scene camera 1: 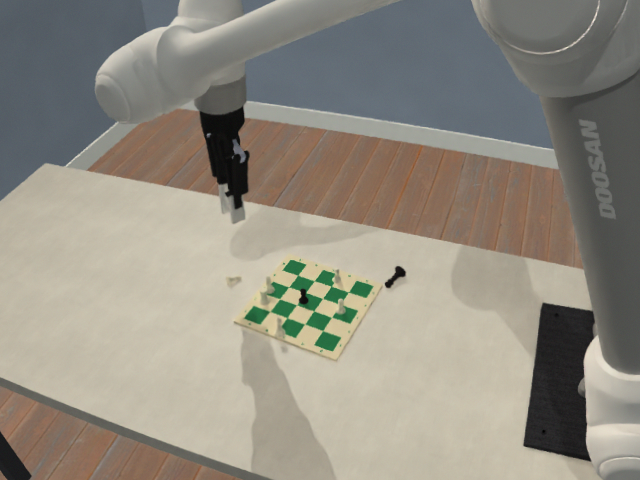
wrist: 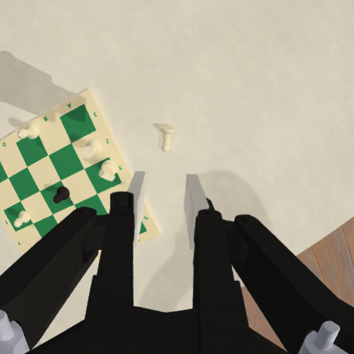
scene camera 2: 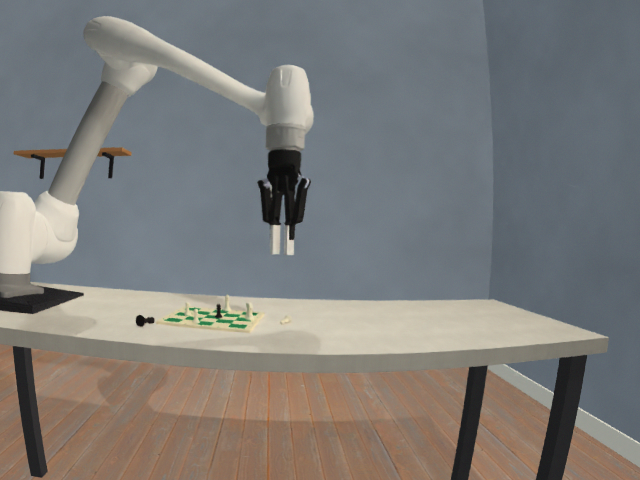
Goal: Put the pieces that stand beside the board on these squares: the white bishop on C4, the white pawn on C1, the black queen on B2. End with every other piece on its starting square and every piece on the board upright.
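Places are measured from the arm's base along level axes (x ahead, y left, z up), in metres.
Pixels of known places: gripper, fingertip midpoint: [scene camera 1: 233,215] [scene camera 2: 281,254]; arm's base, link origin: [scene camera 2: 3,290].
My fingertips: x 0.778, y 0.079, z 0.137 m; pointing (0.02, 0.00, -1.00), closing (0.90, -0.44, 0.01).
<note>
Ahead of a thing's pixels: the offset from my fingertips to its middle. "spot": to the spot under its first point.
My gripper [scene camera 1: 231,212] [scene camera 2: 282,250] [wrist: 164,189] is part-open and empty, high above the table. A small white piece, seemingly the pawn @[dx +0.009, dy +0.014, dz -0.156 m] [scene camera 1: 233,280] [scene camera 2: 285,320] [wrist: 166,137], lies on its side off the board's A side, below the fingers. A taller white piece @[dx -0.151, dy +0.100, dz -0.135 m] [scene camera 1: 279,326] [scene camera 2: 227,302] [wrist: 28,131] stands upright on the board's rim by C1; it resembles a bishop, but its type is unclear. The black queen @[dx -0.284, dy -0.128, dz -0.153 m] [scene camera 1: 396,276] [scene camera 2: 144,320] lies on its side beyond the board's E5 corner, outside the wrist view. C4 and B2 are bare on the board @[spot: dx -0.264, dy +0.106, dz -0.157 m] [scene camera 1: 332,356] [wrist: 154,235].
Upright on the board are white pieces on A2 @[dx -0.081, dy +0.042, dz -0.140 m] [scene camera 1: 264,297] [wrist: 91,149] and A3 @[dx -0.072, dy +0.009, dz -0.137 m] [scene camera 1: 269,285] [wrist: 107,170], a black piece on C3 @[dx -0.149, dy +0.005, dz -0.141 m] [scene camera 1: 303,296] [scene camera 2: 218,311] [wrist: 61,194], and white pieces on E3 @[dx -0.226, dy -0.003, dz -0.141 m] [scene camera 1: 341,306] [wrist: 21,218] and about D5 @[dx -0.181, dy -0.077, dz -0.141 m] [scene camera 1: 337,276].
</note>
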